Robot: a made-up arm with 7 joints. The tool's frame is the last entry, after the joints. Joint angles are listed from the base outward.
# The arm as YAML. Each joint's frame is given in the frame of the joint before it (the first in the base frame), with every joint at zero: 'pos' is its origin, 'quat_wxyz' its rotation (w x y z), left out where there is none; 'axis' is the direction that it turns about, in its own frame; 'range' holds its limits. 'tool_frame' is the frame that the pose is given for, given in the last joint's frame.
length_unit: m
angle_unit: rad
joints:
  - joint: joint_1
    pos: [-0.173, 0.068, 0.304]
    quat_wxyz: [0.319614, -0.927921, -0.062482, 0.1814]
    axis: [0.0, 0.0, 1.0]
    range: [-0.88, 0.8]
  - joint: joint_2
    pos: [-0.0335, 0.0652, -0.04]
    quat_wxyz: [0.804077, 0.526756, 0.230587, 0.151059]
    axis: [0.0, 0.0, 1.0]
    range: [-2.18, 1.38]
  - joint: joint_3
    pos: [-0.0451, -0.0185, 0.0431]
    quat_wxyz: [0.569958, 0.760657, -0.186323, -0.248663]
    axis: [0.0, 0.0, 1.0]
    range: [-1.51, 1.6]
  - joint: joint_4
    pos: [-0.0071, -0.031, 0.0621]
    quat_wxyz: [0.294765, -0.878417, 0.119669, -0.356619]
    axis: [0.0, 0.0, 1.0]
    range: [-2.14, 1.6]
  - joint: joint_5
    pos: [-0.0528, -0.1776, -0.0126]
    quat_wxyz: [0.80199, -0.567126, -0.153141, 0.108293]
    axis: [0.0, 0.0, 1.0]
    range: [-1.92, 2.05]
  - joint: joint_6
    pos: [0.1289, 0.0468, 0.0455]
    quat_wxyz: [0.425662, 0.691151, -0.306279, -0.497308]
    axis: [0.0, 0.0, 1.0]
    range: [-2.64, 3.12]
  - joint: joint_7
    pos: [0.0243, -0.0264, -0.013]
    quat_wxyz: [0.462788, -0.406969, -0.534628, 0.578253]
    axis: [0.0, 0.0, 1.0]
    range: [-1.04, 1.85]
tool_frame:
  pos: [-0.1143, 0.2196, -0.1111]
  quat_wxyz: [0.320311, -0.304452, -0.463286, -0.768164]
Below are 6 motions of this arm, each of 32 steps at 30 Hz.
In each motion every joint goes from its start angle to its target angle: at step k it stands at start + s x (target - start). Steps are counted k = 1, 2, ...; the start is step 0. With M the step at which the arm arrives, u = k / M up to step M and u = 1 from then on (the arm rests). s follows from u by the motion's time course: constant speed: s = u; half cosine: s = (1 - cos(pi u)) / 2; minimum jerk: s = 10 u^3 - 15 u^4 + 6 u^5.
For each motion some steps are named. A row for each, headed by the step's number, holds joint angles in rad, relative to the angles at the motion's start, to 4 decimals.
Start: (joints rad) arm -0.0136 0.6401 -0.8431 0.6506 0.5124 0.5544 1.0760
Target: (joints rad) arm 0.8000 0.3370 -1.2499 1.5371 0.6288 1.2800 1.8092
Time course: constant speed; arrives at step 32
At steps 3, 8, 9, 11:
3: 0.0763 -0.0284 -0.0381 0.0831 0.0109 0.0680 0.0687
8: 0.2034 -0.0758 -0.1017 0.2216 0.0291 0.1814 0.1833
9: 0.2288 -0.0852 -0.1144 0.2493 0.0327 0.2041 0.2062
11: 0.2797 -0.1042 -0.1398 0.3047 0.0400 0.2494 0.2520

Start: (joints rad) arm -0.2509 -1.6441 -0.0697 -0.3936 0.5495 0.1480 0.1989
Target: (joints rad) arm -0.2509 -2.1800 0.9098 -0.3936 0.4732 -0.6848 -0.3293
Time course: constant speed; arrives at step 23
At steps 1, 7, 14, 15, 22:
1: 0.0000 -0.0233 0.0426 0.0000 -0.0033 -0.0362 -0.0230
7: 0.0000 -0.1631 0.2981 0.0000 -0.0232 -0.2535 -0.1608
14: 0.0000 -0.3262 0.5962 0.0000 -0.0464 -0.5069 -0.3215
15: 0.0000 -0.3495 0.6388 0.0000 -0.0498 -0.5431 -0.3445
22: 0.0000 -0.5126 0.9369 0.0000 -0.0730 -0.7966 -0.5052

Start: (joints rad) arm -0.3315 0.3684 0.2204 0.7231 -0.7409 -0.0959 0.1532
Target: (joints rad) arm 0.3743 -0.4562 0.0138 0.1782 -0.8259 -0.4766 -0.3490
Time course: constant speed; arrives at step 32
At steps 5, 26, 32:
5: 0.1103 -0.1288 -0.0323 -0.0851 -0.0133 -0.0595 -0.0785
26: 0.5735 -0.6700 -0.1679 -0.4427 -0.0691 -0.3093 -0.4080
32: 0.7058 -0.8246 -0.2066 -0.5449 -0.0850 -0.3807 -0.5022

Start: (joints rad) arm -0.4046 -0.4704 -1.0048 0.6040 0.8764 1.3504 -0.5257
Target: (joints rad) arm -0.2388 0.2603 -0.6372 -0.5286 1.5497 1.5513 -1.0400
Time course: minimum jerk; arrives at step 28
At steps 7, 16, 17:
7: 0.0172 0.0756 0.0381 -0.1172 0.0697 0.0208 -0.0532
16: 0.1048 0.4619 0.2324 -0.7159 0.4256 0.1270 -0.3251
17: 0.1152 0.5077 0.2554 -0.7870 0.4678 0.1396 -0.3573

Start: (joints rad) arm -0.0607 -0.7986 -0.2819 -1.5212 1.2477 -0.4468 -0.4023
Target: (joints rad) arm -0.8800 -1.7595 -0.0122 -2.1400 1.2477 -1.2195 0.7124
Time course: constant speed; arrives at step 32
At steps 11, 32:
11: -0.2816 -0.3303 0.0927 -0.2127 0.0000 -0.2656 0.3832
32: -0.8193 -0.9609 0.2697 -0.6188 0.0000 -0.7727 1.1147

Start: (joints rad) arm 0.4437 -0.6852 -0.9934 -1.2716 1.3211 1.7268 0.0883
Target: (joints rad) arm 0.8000 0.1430 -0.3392 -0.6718 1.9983 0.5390 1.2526
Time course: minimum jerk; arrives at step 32
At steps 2, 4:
2: 0.0008 0.0018 0.0015 0.0013 0.0015 -0.0026 0.0026
4: 0.0057 0.0133 0.0105 0.0096 0.0109 -0.0191 0.0187

